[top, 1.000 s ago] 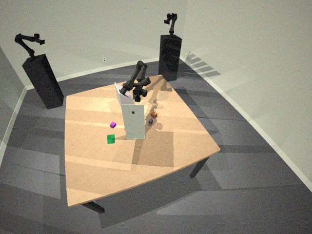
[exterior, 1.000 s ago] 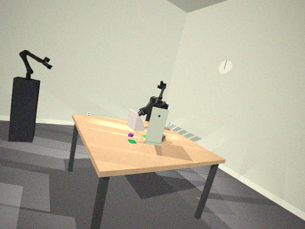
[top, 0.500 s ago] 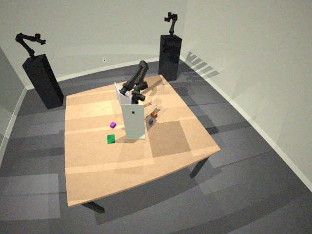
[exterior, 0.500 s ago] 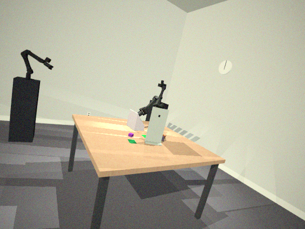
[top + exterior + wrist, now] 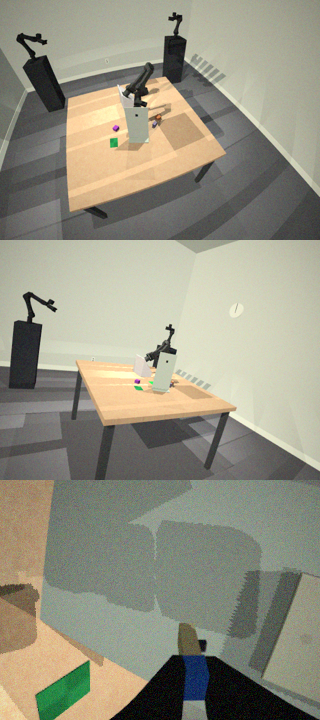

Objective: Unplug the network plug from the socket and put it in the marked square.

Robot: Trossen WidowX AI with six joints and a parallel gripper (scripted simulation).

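Now: gripper tip 8 cm past the green marked square, 2 cm to the right of it and 20 cm above it. The rest, counted from my gripper tip: grey panel: 8 cm ahead, 2 cm to the right, 3 cm below; lilac block: 1 cm behind, 16 cm to the left, 18 cm below; orange block: 9 cm behind, 22 cm to the left, 18 cm below.
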